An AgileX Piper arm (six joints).
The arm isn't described. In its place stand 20 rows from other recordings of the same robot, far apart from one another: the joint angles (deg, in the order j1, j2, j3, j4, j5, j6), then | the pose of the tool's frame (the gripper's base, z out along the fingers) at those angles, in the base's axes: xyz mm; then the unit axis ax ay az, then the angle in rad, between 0 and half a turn.
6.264, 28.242, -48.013, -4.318, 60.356, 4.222 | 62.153 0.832 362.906 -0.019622 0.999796 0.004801 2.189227
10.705, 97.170, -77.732, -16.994, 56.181, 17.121 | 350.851 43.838 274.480 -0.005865 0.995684 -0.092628 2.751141
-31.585, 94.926, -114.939, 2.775, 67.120, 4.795 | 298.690 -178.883 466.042 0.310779 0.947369 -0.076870 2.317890
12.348, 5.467, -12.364, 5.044, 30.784, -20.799 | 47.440 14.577 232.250 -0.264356 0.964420 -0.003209 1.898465
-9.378, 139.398, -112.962, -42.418, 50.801, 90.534 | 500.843 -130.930 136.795 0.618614 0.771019 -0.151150 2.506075
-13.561, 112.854, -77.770, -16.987, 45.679, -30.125 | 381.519 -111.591 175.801 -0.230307 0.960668 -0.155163 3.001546
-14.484, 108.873, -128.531, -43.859, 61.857, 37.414 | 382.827 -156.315 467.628 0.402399 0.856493 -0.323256 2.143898
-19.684, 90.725, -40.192, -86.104, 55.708, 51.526 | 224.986 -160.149 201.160 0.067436 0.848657 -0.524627 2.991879
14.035, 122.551, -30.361, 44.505, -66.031, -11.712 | 285.558 11.302 56.870 0.169781 0.960371 -0.221046 2.031328
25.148, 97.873, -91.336, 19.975, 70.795, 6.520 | 309.724 177.832 331.144 -0.127311 0.970150 0.206397 2.943411
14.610, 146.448, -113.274, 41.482, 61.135, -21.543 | 469.199 176.857 74.500 -0.129458 0.941766 0.310349 3.092759
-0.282, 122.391, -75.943, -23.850, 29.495, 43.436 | 418.529 -20.176 108.114 0.214539 0.974702 -0.062676 2.742078
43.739, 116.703, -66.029, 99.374, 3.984, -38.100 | 296.600 292.457 129.673 0.130814 0.934952 0.329776 2.723655
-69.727, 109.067, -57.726, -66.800, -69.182, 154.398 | 199.573 -314.665 210.783 0.698208 0.359425 0.619128 2.247665
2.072, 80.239, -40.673, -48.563, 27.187, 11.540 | 261.129 -21.743 215.099 -0.242783 0.936949 -0.251362 2.630031
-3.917, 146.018, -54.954, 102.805, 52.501, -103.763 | 318.721 48.742 -53.998 0.008354 0.902864 0.429844 2.846610
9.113, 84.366, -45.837, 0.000, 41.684, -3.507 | 251.868 40.401 199.649 -0.109906 0.993922 0.006344 2.883884
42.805, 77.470, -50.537, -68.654, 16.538, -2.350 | 232.558 182.505 292.435 -0.758920 0.595910 -0.262547 2.167477
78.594, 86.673, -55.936, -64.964, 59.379, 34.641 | 125.901 265.278 268.088 -0.605169 0.754718 -0.253322 2.285624
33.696, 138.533, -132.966, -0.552, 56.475, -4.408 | 447.721 297.669 224.197 -0.327015 0.942426 0.069958 2.583204
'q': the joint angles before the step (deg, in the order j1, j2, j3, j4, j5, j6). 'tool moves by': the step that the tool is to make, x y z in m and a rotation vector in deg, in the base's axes. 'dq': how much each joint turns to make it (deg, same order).
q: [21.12, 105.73, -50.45, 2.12, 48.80, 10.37]
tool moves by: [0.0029, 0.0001, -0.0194, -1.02, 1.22, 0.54]
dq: [0.00, 3.89, -0.05, -0.74, -2.34, 0.00]
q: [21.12, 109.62, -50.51, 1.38, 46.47, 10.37]
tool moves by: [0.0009, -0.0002, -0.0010, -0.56, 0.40, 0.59]
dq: [0.05, 0.43, -0.37, -0.66, 0.51, 0.00]
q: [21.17, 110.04, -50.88, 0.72, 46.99, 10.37]
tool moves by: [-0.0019, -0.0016, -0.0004, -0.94, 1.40, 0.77]
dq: [0.00, 0.18, 0.00, -0.71, 1.47, -0.18]
